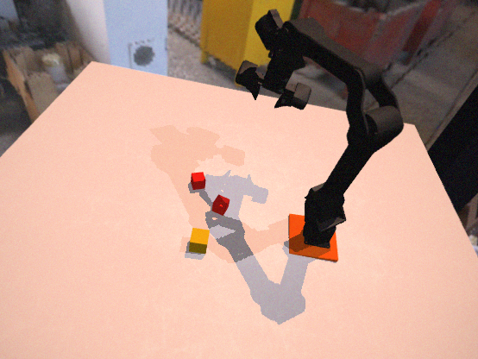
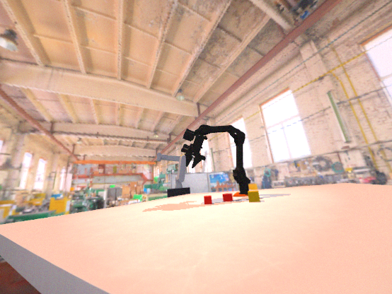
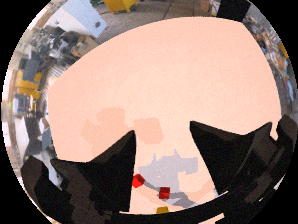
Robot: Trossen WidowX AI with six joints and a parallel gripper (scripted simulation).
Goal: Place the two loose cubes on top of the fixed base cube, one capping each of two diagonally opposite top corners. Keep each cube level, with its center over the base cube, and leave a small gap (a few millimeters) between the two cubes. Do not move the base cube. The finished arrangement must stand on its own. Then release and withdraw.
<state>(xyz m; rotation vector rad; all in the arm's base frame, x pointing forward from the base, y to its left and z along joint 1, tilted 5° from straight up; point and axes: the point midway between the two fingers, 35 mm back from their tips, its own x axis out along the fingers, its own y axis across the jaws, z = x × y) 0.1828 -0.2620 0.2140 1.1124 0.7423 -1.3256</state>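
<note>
My gripper tip is now 90 mm short of the yellow base cube, 360 mm to the right of it and 180 mm above it.
</note>
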